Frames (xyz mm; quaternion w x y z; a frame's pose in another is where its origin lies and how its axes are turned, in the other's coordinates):
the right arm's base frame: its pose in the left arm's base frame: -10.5 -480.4 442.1 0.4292 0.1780 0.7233 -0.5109
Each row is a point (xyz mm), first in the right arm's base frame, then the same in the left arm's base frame.
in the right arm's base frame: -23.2 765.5 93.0
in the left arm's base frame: 576.3 -241.7 1.8
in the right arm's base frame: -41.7 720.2 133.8
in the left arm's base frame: 573.2 -293.5 38.7
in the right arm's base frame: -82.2 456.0 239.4
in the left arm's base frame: 458.7 -489.9 214.5
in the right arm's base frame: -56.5 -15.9 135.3
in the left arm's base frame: 69.9 -597.4 481.9
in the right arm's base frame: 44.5 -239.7 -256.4
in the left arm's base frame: -315.2 -359.2 575.0
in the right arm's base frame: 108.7 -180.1 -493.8
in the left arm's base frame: -414.4 -134.4 514.6
